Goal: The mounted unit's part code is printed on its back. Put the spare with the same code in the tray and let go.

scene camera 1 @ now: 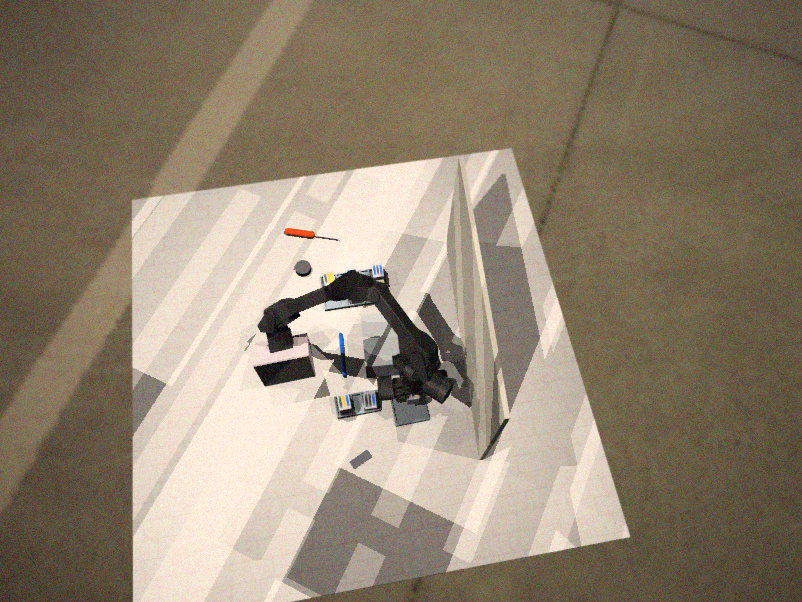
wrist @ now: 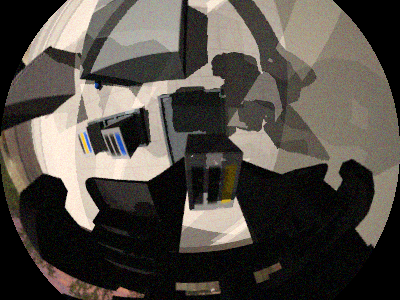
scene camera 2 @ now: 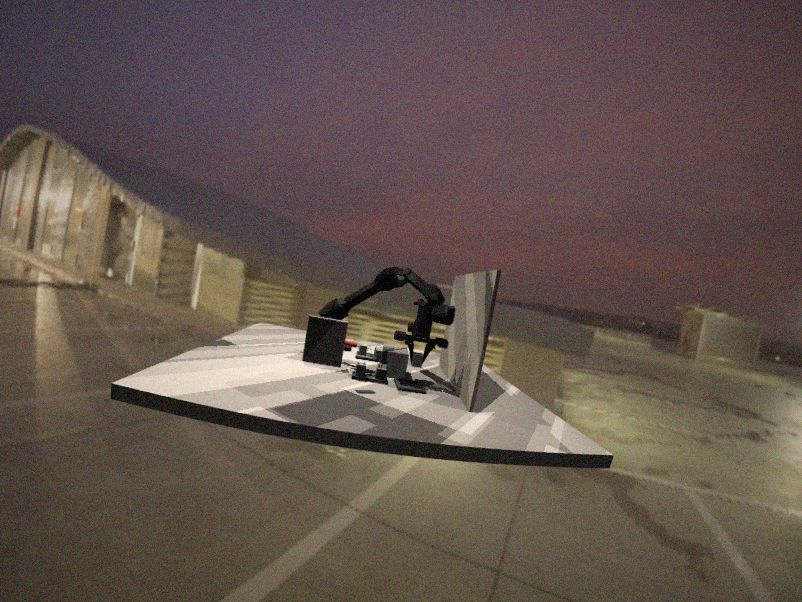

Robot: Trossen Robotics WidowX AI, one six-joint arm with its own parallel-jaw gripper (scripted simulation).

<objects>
gripper: scene camera 1 412, 394; wrist; scene camera 2
same spot on gripper: (scene camera 2: 429, 347) = (wrist: 254, 241)
</objects>
